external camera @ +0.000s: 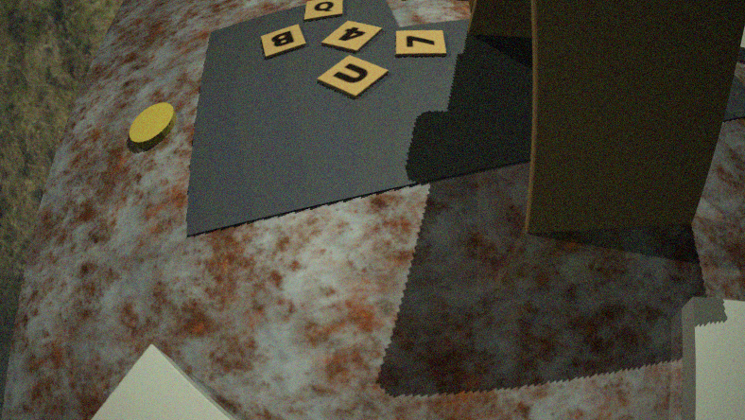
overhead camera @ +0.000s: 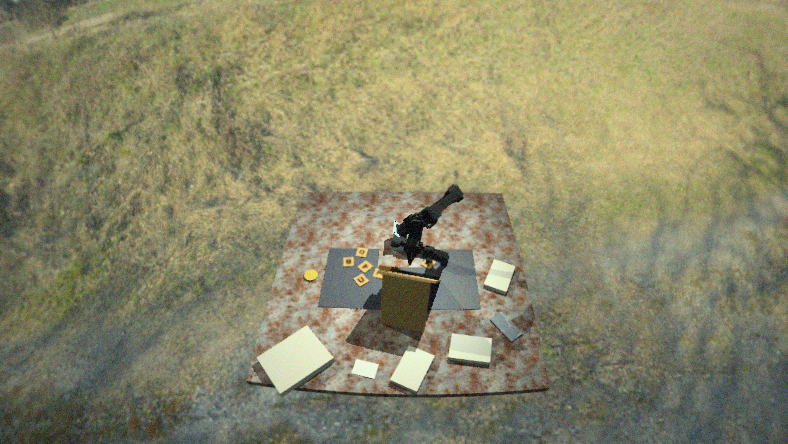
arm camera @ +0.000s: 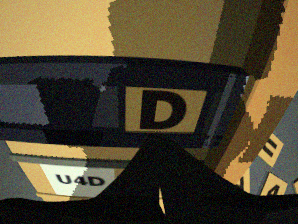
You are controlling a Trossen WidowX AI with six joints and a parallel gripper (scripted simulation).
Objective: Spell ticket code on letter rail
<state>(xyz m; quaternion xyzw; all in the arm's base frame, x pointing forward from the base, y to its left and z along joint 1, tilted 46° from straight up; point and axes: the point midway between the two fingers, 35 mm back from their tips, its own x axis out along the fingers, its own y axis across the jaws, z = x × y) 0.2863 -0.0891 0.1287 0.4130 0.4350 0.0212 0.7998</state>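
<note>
Right now the tan letter tile is 3 cm below my gripper tip, 2 cm to the right of it and 2 cm ahead of it. Also, from my gripper tip: grey mat: 19 cm below, 12 cm behind, 4 cm to the right; white card: 41 cm ahead, 21 cm to the right, 19 cm below; white ticket: 11 cm below, 8 cm to the left, 2 cm behind.
</note>
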